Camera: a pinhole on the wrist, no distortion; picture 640 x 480 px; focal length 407.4 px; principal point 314.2 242.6 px. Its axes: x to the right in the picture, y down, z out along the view. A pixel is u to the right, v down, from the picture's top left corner.
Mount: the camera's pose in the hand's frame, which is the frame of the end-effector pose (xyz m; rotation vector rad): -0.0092 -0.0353 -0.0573 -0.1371 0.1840 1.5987
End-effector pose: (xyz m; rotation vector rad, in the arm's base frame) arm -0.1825 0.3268 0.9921 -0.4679 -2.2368 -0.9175
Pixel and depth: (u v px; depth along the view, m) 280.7 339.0 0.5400
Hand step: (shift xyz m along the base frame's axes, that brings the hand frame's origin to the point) -0.1145 0.3589 -0.3289
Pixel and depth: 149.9 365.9 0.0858
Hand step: -0.0212 -0.0136 -0.0657
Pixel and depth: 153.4 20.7 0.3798
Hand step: -0.3556 0.1912 -0.0789
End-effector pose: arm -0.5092 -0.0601 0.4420 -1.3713 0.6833 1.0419
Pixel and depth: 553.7 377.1 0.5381
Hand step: -0.4869 0.3270 0.0467
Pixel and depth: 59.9 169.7 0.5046
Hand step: 0.1683 0.5304 0.0753
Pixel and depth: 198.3 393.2 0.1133
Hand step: 0.0094 0.0558 0.0695
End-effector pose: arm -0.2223 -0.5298 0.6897 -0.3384 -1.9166 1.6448
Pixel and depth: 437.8 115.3 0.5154
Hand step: -0.4044 -0.2006 -0.2040
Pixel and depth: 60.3 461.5 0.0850
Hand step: 0.0311 -0.0732 0.0527
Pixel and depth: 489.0 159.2 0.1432
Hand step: -0.0671 -0.0336 -0.0516
